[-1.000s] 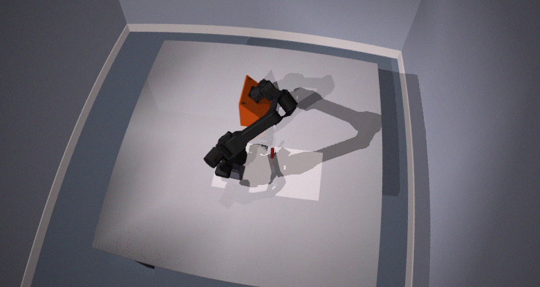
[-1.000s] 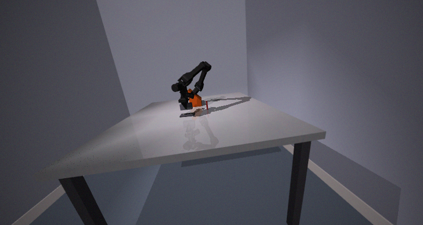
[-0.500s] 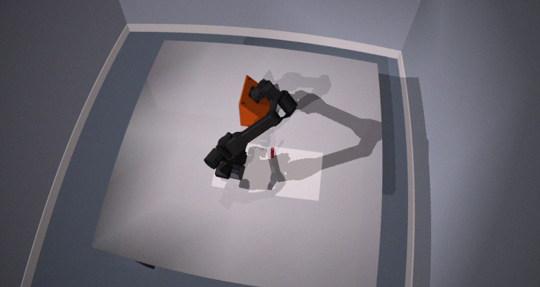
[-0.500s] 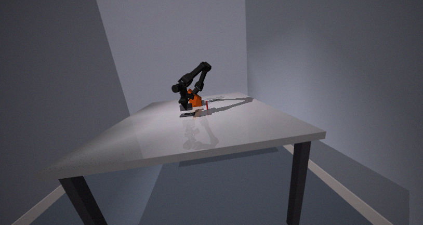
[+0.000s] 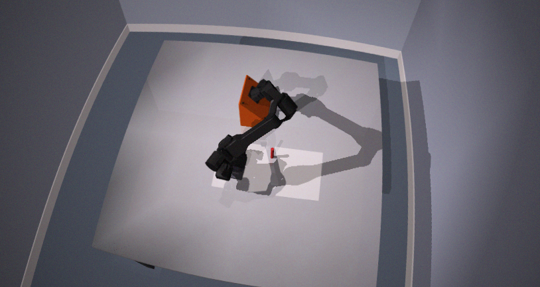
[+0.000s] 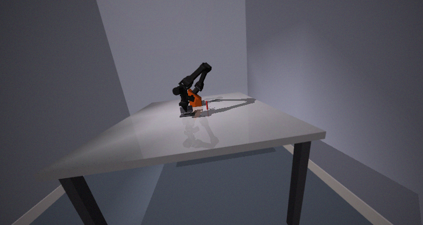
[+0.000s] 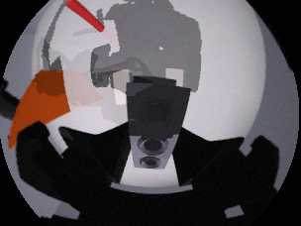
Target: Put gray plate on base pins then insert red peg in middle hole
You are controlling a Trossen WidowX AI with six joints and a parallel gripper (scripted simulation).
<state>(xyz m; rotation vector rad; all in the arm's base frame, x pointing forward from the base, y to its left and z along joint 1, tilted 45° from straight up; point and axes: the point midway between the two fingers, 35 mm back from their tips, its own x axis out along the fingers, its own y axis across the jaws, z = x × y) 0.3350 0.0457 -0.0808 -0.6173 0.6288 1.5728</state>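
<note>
Right now my gripper tip is 110 mm past the red peg and 170 mm to the right of it. From my gripper tip the other things lie so: gray plate: 30 mm above.
</note>
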